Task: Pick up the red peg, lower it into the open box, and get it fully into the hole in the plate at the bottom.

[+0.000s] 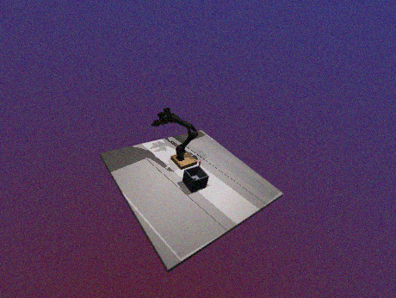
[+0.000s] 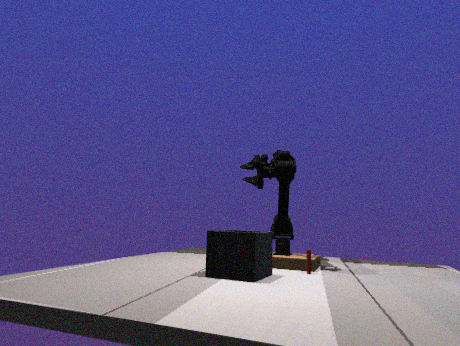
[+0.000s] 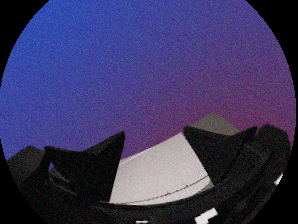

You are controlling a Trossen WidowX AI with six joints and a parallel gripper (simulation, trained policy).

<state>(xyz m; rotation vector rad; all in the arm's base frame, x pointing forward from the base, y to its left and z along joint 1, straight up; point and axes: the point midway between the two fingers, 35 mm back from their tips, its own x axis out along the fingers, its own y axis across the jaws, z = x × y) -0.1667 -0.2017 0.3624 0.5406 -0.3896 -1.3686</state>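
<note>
My gripper tip is 330 mm short of the red peg, 360 mm to the right of it and 360 mm above it. From my gripper tip the other things lie so: grey plate: 490 mm ahead, 170 mm to the left, 350 mm below.
</note>
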